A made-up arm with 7 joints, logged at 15 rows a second.
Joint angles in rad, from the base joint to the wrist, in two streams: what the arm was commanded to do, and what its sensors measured. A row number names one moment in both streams.
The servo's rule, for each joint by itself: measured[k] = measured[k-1] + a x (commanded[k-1-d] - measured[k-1]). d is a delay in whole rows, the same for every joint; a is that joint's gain. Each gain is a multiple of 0.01, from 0.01 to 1. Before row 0 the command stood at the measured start. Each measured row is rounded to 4 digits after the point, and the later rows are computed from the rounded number. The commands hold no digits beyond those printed.
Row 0, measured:
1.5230 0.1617 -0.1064 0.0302 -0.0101 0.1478 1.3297
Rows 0 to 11, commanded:
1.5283 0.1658 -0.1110 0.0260 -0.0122 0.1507 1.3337
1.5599 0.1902 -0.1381 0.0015 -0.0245 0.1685 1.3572
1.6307 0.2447 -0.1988 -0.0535 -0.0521 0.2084 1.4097
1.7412 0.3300 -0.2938 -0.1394 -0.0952 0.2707 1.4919
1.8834 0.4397 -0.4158 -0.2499 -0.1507 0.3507 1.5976
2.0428 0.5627 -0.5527 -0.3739 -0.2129 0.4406 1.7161
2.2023 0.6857 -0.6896 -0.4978 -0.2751 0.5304 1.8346
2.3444 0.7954 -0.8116 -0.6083 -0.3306 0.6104 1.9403
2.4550 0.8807 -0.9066 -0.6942 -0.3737 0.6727 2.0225
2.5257 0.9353 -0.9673 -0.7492 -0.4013 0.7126 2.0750
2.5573 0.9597 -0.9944 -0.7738 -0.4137 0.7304 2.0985
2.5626 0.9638 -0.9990 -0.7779 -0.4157 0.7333 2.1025
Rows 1 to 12, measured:
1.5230 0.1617 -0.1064 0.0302 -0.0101 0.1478 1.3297
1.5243 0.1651 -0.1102 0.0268 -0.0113 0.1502 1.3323
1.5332 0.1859 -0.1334 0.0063 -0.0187 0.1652 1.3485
1.5576 0.2347 -0.1877 -0.0421 -0.0374 0.2006 1.3883
1.6035 0.3138 -0.2758 -0.1209 -0.0698 0.2581 1.4556
1.6735 0.4183 -0.3920 -0.2254 -0.1151 0.3340 1.5479
1.7658 0.5382 -0.5254 -0.3457 -0.1699 0.4214 1.6572
1.8749 0.6606 -0.6617 -0.4689 -0.2288 0.5108 1.7725
1.9923 0.7725 -0.7861 -0.5818 -0.2858 0.5925 1.8816
2.1080 0.8623 -0.8861 -0.6728 -0.3350 0.6583 1.9732
2.2124 0.9229 -0.9535 -0.7347 -0.3721 0.7028 2.0394
2.2986 0.9534 -0.9874 -0.7664 -0.3954 0.7254 2.0778
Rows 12 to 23, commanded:
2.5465 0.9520 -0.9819 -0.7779 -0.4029 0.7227 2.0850
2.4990 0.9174 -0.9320 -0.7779 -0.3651 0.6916 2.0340
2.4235 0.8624 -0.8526 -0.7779 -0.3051 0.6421 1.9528
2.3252 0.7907 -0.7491 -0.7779 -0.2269 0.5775 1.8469
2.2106 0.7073 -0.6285 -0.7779 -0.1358 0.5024 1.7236
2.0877 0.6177 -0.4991 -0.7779 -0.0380 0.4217 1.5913
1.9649 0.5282 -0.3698 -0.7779 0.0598 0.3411 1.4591
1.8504 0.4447 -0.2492 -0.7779 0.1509 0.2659 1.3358
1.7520 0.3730 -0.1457 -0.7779 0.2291 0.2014 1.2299
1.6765 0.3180 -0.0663 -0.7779 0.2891 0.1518 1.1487
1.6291 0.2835 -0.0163 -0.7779 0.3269 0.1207 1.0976
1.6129 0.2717 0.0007 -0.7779 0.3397 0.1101 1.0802
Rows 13 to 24, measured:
2.3646 0.9620 -0.9970 -0.7757 -0.4068 0.7319 2.0939
2.4101 0.9537 -0.9845 -0.7775 -0.4046 0.7244 2.0881
2.4323 0.9236 -0.9409 -0.7778 -0.3825 0.6975 2.0529
2.4301 0.8728 -0.8676 -0.7779 -0.3392 0.6521 1.9878
2.4039 0.8047 -0.7692 -0.7779 -0.2763 0.5909 1.8962
2.3556 0.7239 -0.6524 -0.7779 -0.1976 0.5183 1.7840
2.2886 0.6358 -0.5252 -0.7779 -0.1082 0.4391 1.6587
2.2077 0.5465 -0.3962 -0.7779 -0.0141 0.3587 1.5290
2.1184 0.4620 -0.2742 -0.7779 0.0783 0.2826 1.4034
2.0268 0.3881 -0.1675 -0.7779 0.1627 0.2160 1.2906
1.9392 0.3299 -0.0835 -0.7779 0.2335 0.1634 1.1984
1.8617 0.2914 -0.0277 -0.7779 0.2858 0.1284 1.1329

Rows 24 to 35, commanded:
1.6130 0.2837 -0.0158 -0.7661 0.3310 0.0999 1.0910
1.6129 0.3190 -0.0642 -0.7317 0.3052 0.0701 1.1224
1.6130 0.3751 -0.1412 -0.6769 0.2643 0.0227 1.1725
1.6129 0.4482 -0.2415 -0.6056 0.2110 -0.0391 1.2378
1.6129 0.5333 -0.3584 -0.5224 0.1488 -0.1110 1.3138
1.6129 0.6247 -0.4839 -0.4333 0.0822 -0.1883 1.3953
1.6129 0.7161 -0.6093 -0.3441 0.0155 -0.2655 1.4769
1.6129 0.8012 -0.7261 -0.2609 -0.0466 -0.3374 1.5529
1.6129 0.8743 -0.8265 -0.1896 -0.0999 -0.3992 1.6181
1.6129 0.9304 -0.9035 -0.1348 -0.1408 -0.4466 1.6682
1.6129 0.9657 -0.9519 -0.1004 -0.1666 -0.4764 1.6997
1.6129 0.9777 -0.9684 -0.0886 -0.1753 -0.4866 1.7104
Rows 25 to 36, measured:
1.7995 0.2750 -0.0041 -0.7779 0.3160 0.1134 1.0986
1.7529 0.2822 -0.0138 -0.7683 0.3244 0.1023 1.0937
1.7179 0.3127 -0.0556 -0.7387 0.3136 0.0759 1.1124
1.6917 0.3645 -0.1266 -0.6886 0.2860 0.0323 1.1515
1.6720 0.4340 -0.2220 -0.6214 0.2440 -0.0262 1.2076
1.6572 0.5164 -0.3352 -0.5412 0.1907 -0.0957 1.2766
1.6461 0.6063 -0.4586 -0.4538 0.1299 -0.1716 1.3538
1.6378 0.6974 -0.5837 -0.3649 0.0658 -0.2486 1.4338
1.6316 0.7836 -0.7019 -0.2807 0.0029 -0.3214 1.5112
1.6269 0.8589 -0.8053 -0.2069 -0.0547 -0.3852 1.5807
1.6234 0.9182 -0.8868 -0.1485 -0.1029 -0.4355 1.6376
1.6208 0.9576 -0.9408 -0.1095 -0.1386 -0.4690 1.6780

